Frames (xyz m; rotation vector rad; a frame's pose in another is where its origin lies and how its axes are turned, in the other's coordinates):
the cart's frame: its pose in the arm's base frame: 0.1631 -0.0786 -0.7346 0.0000 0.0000 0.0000
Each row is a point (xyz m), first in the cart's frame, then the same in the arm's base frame.
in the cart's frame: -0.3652 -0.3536 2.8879
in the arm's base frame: -0.2021 -0.4322 2.1533
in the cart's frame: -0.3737 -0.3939 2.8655
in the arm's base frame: -0.2106 -0.4725 2.1309
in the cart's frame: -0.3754 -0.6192 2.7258
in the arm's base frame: -0.2123 -0.6978 1.9912
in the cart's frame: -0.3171 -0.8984 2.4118
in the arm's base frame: -0.1540 -0.9770 1.6772
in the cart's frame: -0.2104 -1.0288 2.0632
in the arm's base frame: -0.0473 -1.1074 1.3286
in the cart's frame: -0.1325 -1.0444 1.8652
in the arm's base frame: 0.0306 -1.1230 1.1306
